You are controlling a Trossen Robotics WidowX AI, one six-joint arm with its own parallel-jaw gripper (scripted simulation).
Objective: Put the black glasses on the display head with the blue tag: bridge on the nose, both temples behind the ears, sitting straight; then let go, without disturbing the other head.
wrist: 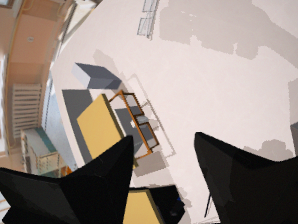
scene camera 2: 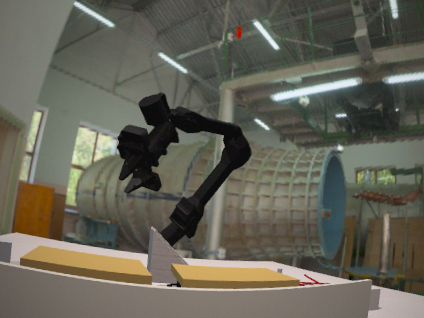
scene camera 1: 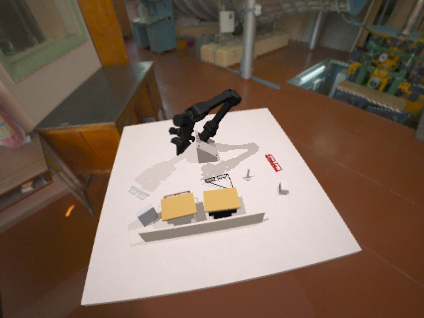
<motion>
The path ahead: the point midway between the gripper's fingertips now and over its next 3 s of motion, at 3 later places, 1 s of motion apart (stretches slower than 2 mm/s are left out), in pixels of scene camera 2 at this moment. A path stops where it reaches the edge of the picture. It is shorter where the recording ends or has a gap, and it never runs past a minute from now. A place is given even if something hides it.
My gripper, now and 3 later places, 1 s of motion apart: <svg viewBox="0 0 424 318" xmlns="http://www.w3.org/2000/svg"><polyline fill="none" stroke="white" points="123,186 216,270 215,281 212,294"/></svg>
</motion>
